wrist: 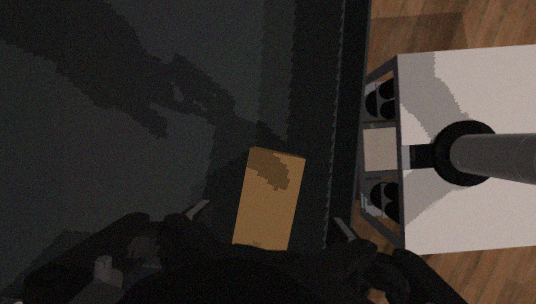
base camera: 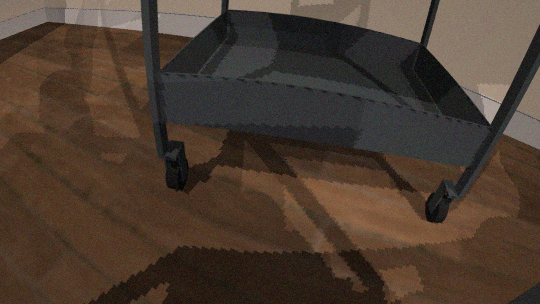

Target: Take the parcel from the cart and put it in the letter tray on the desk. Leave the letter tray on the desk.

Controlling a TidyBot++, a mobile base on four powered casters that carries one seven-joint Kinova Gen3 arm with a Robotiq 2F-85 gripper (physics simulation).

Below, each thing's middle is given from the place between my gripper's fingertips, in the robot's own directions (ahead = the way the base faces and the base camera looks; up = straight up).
Scene:
Right now the cardboard parcel (wrist: 272, 180) is 1 cm ahead of my hand, 2 cm to the left of it and 7 cm below it.

